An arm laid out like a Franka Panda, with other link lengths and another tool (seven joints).
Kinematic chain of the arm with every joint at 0, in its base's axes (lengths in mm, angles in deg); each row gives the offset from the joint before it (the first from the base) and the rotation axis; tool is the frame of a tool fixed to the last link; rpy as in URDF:
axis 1: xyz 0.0 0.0 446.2 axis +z
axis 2: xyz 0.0 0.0 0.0 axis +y
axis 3: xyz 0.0 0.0 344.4 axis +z
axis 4: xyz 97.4 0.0 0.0 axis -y
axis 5: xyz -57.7 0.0 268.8 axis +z
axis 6: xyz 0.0 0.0 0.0 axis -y
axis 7: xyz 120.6 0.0 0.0 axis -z
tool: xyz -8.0 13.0 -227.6 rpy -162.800 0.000 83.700
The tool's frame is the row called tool.
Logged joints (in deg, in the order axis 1, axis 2, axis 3, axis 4, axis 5, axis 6, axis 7), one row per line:
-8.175, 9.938, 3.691, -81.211, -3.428, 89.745, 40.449
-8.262, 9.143, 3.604, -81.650, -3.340, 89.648, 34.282
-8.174, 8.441, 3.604, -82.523, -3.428, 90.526, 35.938
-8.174, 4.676, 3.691, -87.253, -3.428, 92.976, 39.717
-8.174, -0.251, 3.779, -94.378, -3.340, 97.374, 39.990
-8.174, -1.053, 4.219, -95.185, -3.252, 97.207, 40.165
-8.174, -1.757, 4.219, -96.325, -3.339, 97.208, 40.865
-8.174, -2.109, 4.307, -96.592, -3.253, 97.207, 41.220
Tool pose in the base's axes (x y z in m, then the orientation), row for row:
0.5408, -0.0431, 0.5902, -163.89, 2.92, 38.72
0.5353, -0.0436, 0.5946, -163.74, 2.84, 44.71
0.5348, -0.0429, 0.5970, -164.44, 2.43, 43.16
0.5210, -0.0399, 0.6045, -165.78, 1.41, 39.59
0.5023, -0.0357, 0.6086, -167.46, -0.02, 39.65
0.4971, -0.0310, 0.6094, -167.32, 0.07, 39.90
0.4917, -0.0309, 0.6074, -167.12, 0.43, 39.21
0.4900, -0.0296, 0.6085, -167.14, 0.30, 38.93
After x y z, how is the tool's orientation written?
As angles about the fixed x, y, z axes (roll, pitch, yaw), in degrees.
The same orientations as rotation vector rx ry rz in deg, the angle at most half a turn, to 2 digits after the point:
-156.21, -54.25, 11.73
-153.34, -62.43, 12.79
-154.56, -60.62, 11.62
-157.09, -56.27, 8.98
-158.12, -57.01, 6.24
-157.91, -57.31, 6.46
-158.16, -56.26, 6.95
-158.27, -55.88, 6.72

